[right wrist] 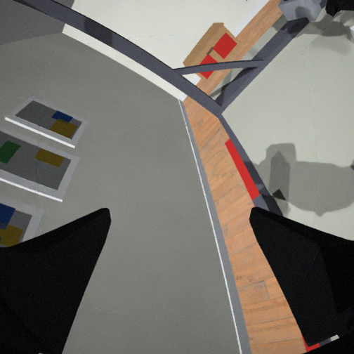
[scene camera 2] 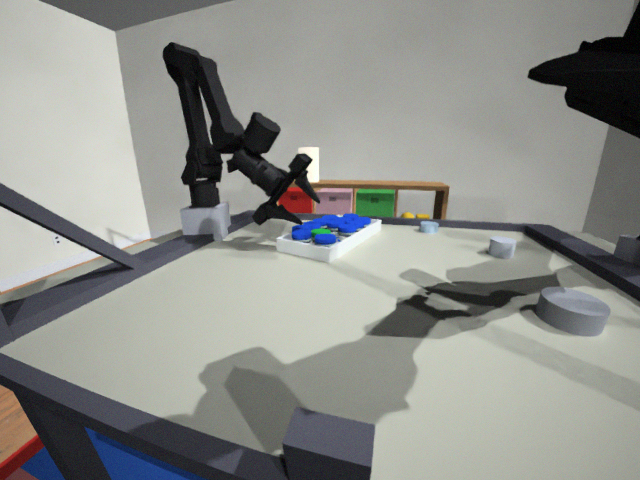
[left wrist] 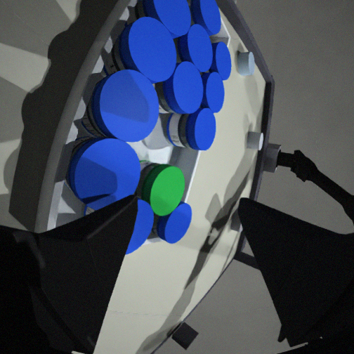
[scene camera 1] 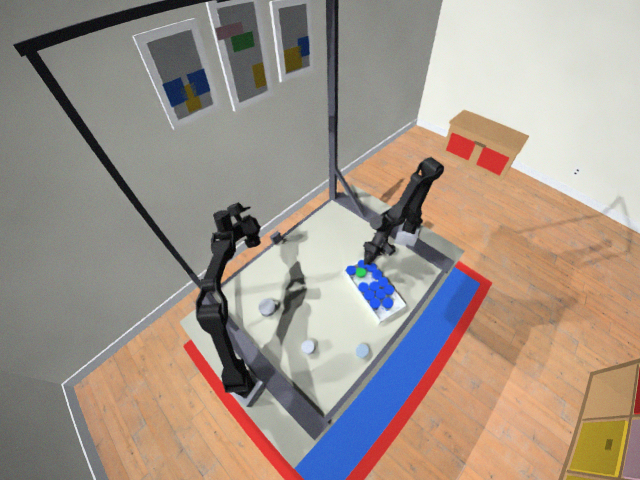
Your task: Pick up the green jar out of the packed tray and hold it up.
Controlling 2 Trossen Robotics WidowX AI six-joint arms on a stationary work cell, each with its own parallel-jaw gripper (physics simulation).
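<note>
The green jar stands in the white tray among several blue-lidded jars. Blue jars are close to it at the near end, and a small gap lies beyond it. My left gripper is open and empty, tilted, just above the tray's end. In the left wrist view the green lid shows between the fingers, nearer the left-hand finger, which covers part of the blue jars. My right gripper is open and empty, high and away from the tray.
Grey cylinders and a light blue one stand on the table. A dark raised edge borders the table, and a dark upright post rises at its back corner.
</note>
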